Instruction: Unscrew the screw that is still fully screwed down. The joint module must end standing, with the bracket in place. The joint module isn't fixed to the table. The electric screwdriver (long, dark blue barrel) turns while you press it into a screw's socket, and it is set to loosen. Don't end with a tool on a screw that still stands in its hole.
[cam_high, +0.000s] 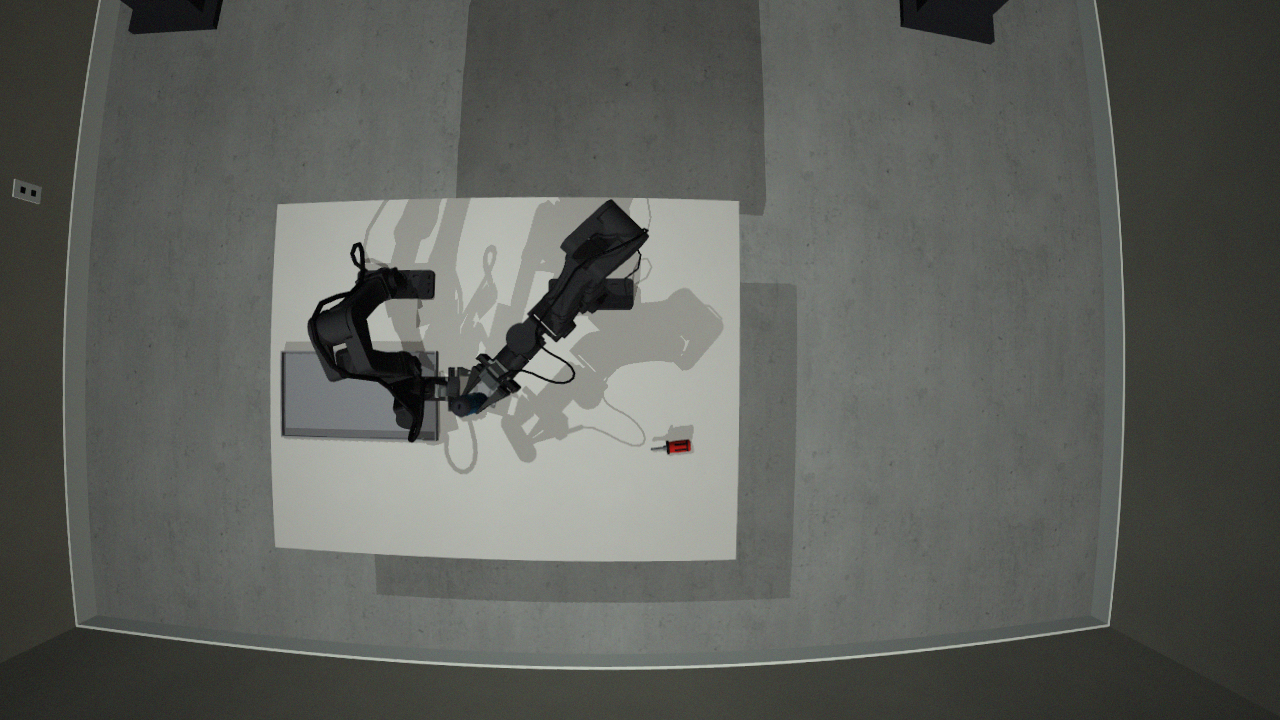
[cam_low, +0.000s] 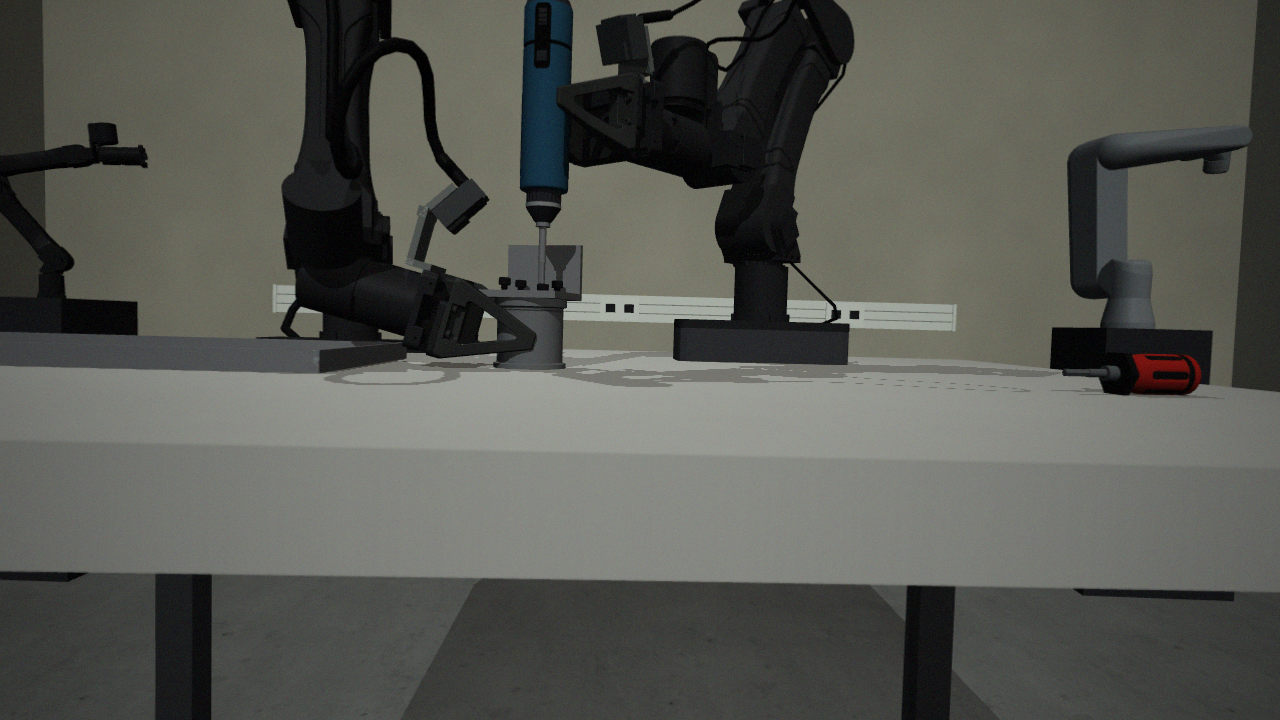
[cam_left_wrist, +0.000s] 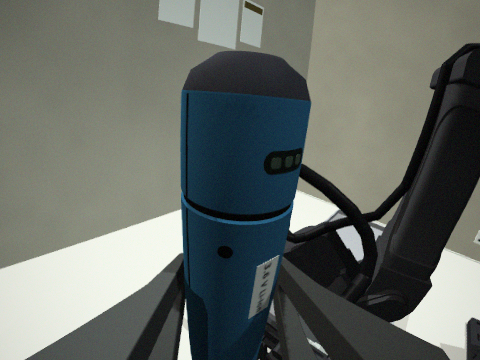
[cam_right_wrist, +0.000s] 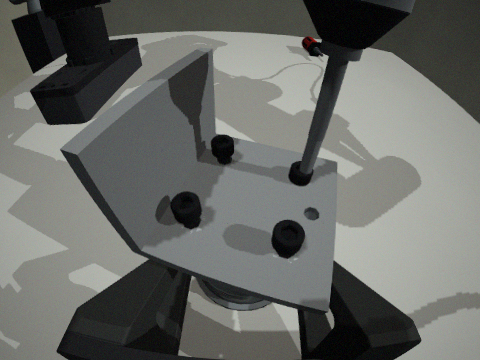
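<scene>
My right gripper is now right at the joint module. The rest, counted from my right hand: flat grey plate 34 cm to the right, 4 cm ahead, 2 cm below; then grey l-shaped bracket 5 cm above; then screwdriver bit 7 cm above, 2 cm ahead, 1 cm to the left.
</scene>
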